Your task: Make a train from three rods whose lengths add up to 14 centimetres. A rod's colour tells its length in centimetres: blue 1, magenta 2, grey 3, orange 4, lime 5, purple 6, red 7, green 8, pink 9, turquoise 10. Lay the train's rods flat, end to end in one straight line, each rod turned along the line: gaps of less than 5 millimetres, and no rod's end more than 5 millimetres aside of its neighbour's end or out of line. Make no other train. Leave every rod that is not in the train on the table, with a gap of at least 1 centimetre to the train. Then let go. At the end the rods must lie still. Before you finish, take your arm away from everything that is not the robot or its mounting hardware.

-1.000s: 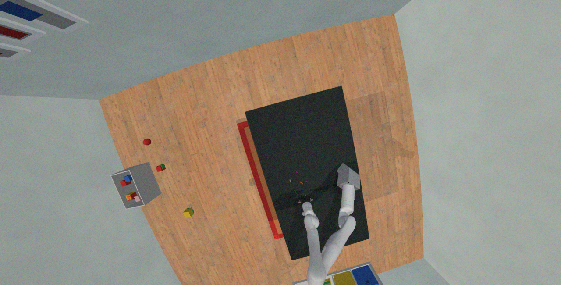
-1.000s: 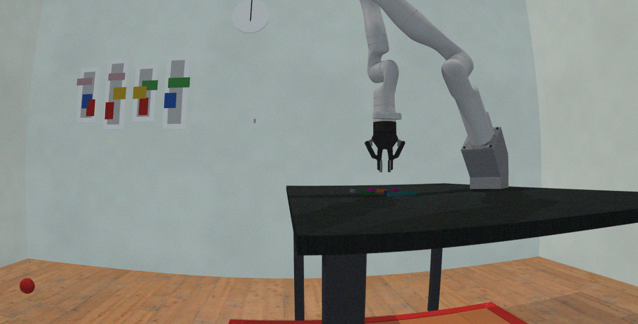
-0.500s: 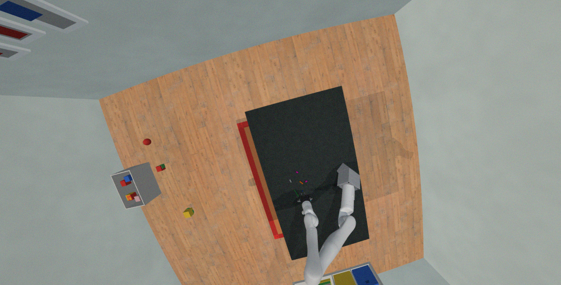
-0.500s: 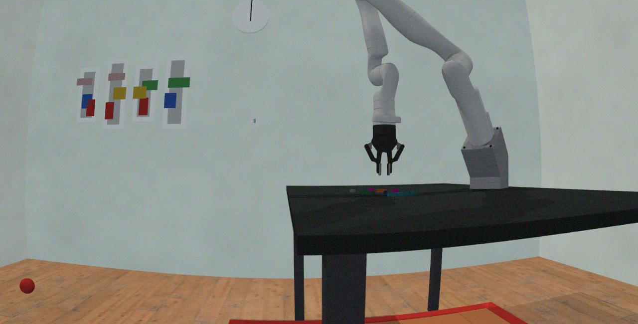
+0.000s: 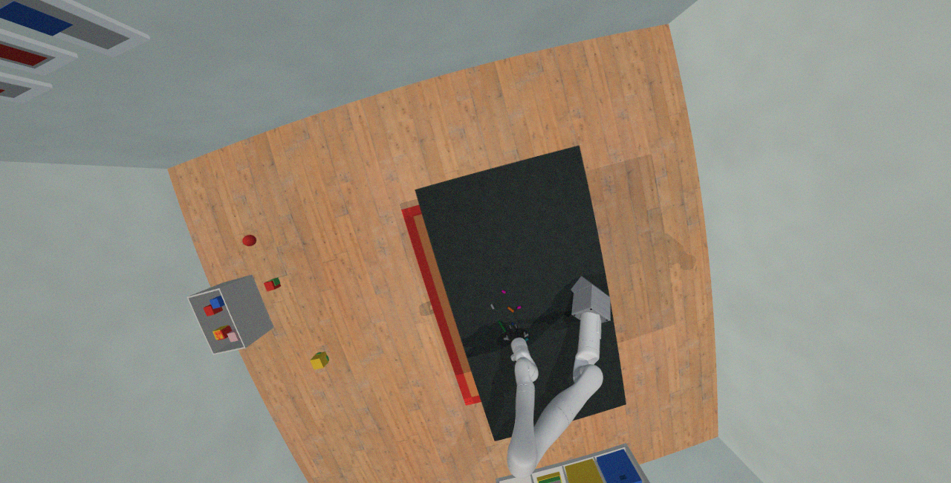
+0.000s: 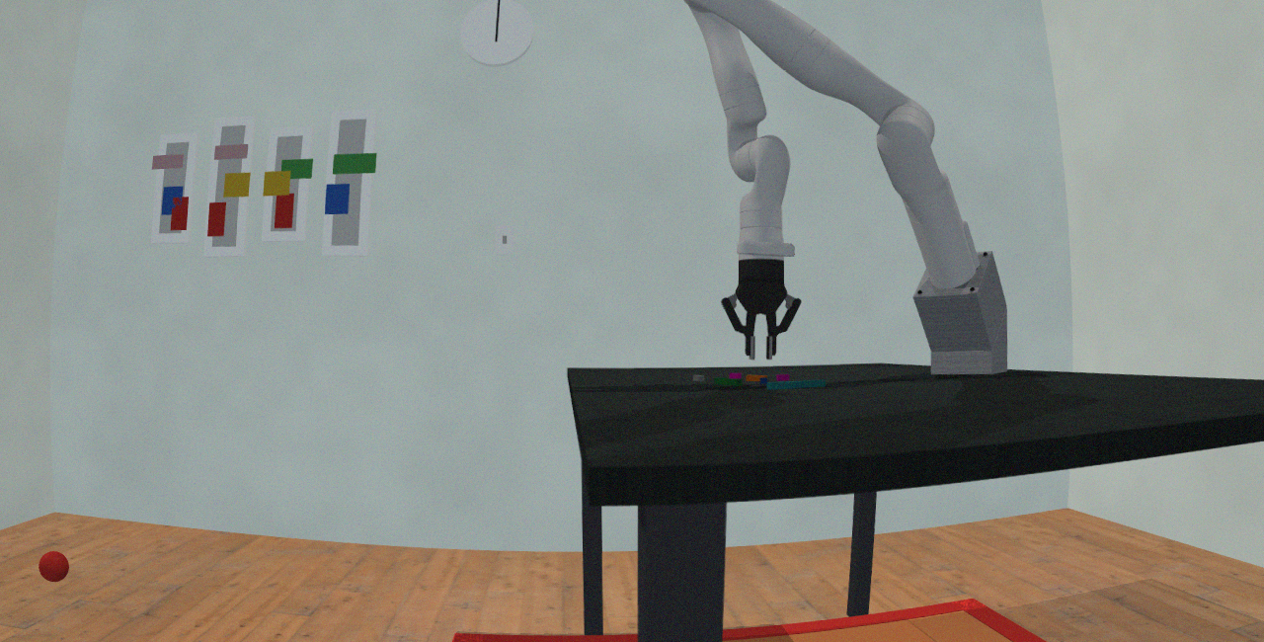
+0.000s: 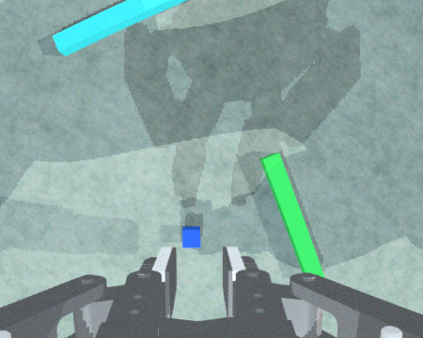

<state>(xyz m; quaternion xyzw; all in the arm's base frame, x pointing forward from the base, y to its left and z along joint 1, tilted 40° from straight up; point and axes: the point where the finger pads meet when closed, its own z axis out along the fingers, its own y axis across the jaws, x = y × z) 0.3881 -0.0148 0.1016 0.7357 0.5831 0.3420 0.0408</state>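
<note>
Right now the small blue rod is 5 cm below my hand and 1 cm to the left of it. From my hand the other things lie so: green rod (6 cm ahead, 5 cm below, 1 cm to the left); turquoise rod (14 cm to the left, 5 cm below, 2 cm behind); orange rod (8 cm to the right, 5 cm below, 1 cm behind).
</note>
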